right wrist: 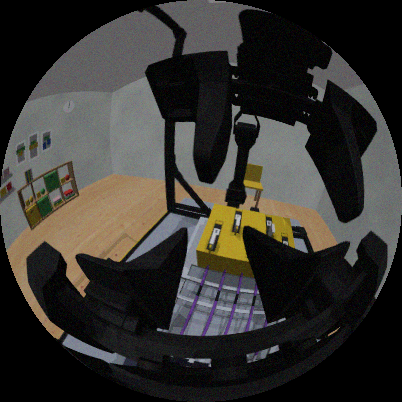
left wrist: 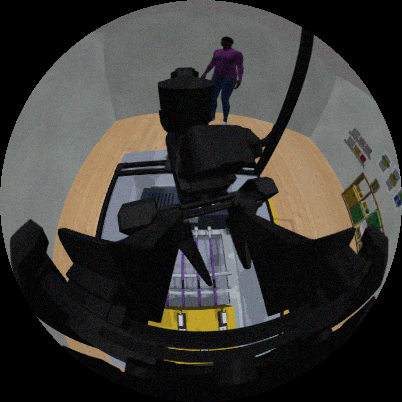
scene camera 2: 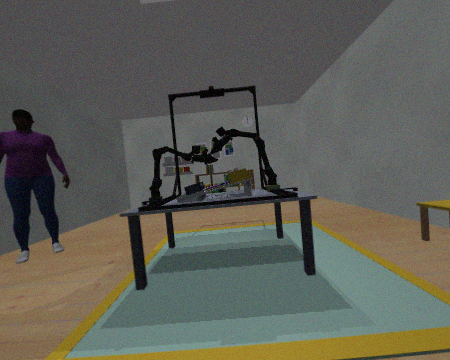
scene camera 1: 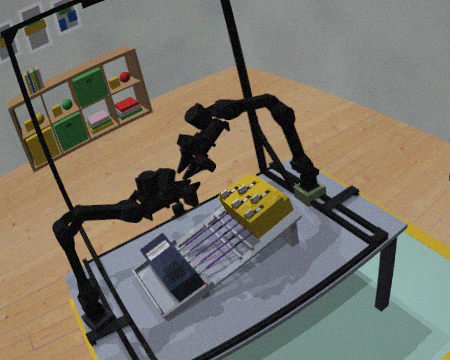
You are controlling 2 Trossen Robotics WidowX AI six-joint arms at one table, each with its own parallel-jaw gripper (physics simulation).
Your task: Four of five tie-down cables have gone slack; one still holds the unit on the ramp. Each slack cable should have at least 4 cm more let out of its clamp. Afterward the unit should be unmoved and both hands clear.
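Note:
The dark blue unit (scene camera 1: 172, 267) (scene camera 2: 194, 188) sits at the low end of the pale ramp (scene camera 1: 150, 288). Purple cables (scene camera 1: 230, 250) (left wrist: 199, 296) (right wrist: 212, 307) run from it to the yellow block (scene camera 1: 272, 215) (right wrist: 220, 261) at the high end. Several clamps with pale levers (scene camera 1: 255, 197) (right wrist: 215, 237) (left wrist: 181, 320) are on its top. Which cables are slack, I cannot tell. My left gripper (scene camera 1: 192, 167) (right wrist: 297, 198) is partly open and empty, high above the ramp. My right gripper (scene camera 1: 192, 194) (right wrist: 215, 231) (left wrist: 229, 276) is partly open and empty, lower, above the cables.
A black frame post (scene camera 1: 240, 65) rises behind the table (scene camera 1: 350, 295). The two grippers are close together in scene camera 1. A shelf unit (scene camera 1: 142, 95) stands by the wall. A person in purple (scene camera 2: 30, 155) (left wrist: 227, 62) stands away from the table.

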